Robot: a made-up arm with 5 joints.
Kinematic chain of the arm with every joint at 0, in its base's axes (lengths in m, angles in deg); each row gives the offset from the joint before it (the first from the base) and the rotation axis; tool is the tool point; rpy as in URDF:
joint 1: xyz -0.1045 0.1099 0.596 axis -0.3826 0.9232 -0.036
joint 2: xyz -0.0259 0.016 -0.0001 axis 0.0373 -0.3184 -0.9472
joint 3: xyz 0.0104 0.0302 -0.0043 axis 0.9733 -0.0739 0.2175
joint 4: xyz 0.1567 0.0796 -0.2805 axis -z
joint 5: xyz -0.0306 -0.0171 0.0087 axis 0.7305 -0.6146 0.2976
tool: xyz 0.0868 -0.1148 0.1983 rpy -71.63 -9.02 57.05
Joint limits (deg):
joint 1: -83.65..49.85
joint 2: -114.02..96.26
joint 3: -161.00..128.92
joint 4: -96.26..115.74
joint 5: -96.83..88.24
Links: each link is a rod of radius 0.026 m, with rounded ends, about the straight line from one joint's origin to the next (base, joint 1, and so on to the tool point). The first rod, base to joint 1, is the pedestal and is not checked.
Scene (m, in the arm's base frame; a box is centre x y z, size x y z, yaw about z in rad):
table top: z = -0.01
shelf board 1: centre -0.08 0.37 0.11 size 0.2 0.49 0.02 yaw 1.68
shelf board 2: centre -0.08 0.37 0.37 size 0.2 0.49 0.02 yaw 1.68
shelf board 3: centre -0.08 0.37 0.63 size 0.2 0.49 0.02 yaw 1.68
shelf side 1: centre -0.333 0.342 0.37 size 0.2 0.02 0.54 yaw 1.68
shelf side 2: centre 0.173 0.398 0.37 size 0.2 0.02 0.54 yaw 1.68
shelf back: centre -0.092 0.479 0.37 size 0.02 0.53 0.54 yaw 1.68
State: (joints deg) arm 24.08 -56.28 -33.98 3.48 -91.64
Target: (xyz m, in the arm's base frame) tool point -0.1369 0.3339 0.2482
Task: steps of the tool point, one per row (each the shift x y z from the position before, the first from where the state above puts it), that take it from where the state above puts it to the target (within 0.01 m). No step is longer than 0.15 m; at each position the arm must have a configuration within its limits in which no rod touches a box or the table.
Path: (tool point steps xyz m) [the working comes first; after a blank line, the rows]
Joints at the target: 22.48 -65.25 -24.64 -1.67 -87.86
Straight joint move there: clear.

1: -0.0896 0.0649 0.0197

